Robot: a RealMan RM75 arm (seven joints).
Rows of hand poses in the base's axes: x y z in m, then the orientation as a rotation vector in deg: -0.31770 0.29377 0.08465 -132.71 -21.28 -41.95; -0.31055 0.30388 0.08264 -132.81 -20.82 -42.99; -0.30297 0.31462 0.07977 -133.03 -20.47 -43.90; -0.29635 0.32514 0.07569 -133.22 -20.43 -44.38; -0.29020 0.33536 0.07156 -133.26 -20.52 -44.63; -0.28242 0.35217 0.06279 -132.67 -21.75 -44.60; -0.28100 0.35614 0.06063 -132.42 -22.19 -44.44; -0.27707 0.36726 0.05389 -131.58 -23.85 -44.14; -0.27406 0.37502 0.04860 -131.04 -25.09 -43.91; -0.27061 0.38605 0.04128 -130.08 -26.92 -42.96; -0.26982 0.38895 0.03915 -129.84 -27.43 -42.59; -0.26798 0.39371 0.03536 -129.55 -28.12 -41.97; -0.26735 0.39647 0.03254 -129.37 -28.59 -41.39; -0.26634 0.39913 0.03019 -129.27 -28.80 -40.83; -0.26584 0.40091 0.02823 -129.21 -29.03 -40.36; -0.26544 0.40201 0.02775 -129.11 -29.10 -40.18; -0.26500 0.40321 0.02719 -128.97 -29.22 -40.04; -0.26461 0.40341 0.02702 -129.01 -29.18 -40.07
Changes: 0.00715 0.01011 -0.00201 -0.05 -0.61 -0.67; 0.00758 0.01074 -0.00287 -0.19 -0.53 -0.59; 0.00662 0.01052 -0.00408 -0.22 -0.31 -0.24; 0.00615 0.01022 -0.00413 -0.10 -0.20 -0.04; 0.00778 0.01681 -0.00877 0.13 -0.38 0.99; 0.00142 0.00397 -0.00216 0.10 -0.03 0.42; 0.00393 0.01112 -0.00674 0.23 -0.34 1.44; 0.00301 0.00776 -0.00529 0.08 -0.24 1.05; 0.00345 0.01103 -0.00732 0.30 0.06 1.81; 0.00079 0.00290 -0.00213 0.06 0.09 0.53; 0.00184 0.00476 -0.00379 0.06 0.22 0.74; 0.00063 0.00276 -0.00282 0.03 0.26 0.55; 0.00101 0.00266 -0.00235 0.04 0.33 0.36; 0.00050 0.00178 -0.00196 0.00 0.26 0.32; 0.00040 0.00110 -0.00048 0.07 0.10 0.14; 0.00044 0.00120 -0.00056 0.09 0.05 0.17; 0.00039 0.00020 -0.00017 -0.02 -0.01 -0.05
